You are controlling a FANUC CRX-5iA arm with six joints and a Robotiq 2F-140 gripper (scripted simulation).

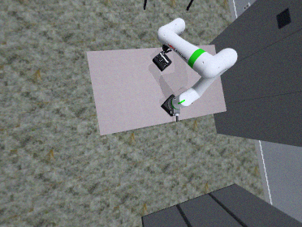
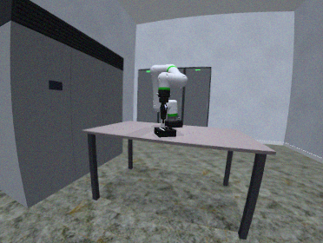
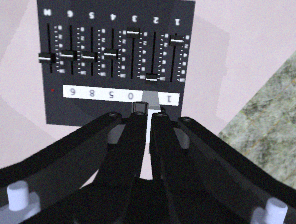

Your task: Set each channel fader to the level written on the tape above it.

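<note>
Now: hand 40 mm above the channel 2 cap, 20 mm to the right of it and 20 mm past it. Round my hand: channel 3 cap: 60 mm behind, 40 mm to the left, 40 mm below; then master fader cap: 110 mm behind, 50 mm to the right, 40 mm below; then channel 1 cap: 60 mm to the left, 40 mm below, 30 mm behind.
</note>
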